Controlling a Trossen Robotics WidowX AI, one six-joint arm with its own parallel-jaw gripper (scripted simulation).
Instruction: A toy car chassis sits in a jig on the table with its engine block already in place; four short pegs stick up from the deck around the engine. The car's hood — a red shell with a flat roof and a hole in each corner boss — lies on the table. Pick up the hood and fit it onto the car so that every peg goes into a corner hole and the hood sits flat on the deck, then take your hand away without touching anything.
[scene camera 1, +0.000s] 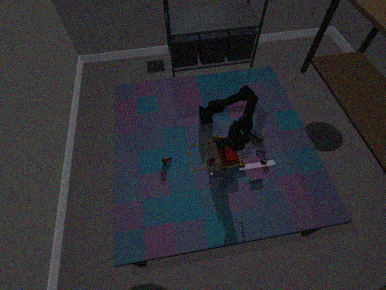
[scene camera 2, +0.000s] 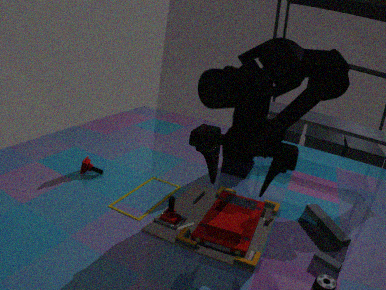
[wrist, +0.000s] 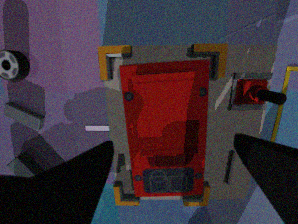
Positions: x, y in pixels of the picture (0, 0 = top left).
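There's a red hood (scene camera 2: 227, 222) that's 550 mm from the lens, and my gripper (scene camera 2: 236, 189) is 540 mm from the lens.
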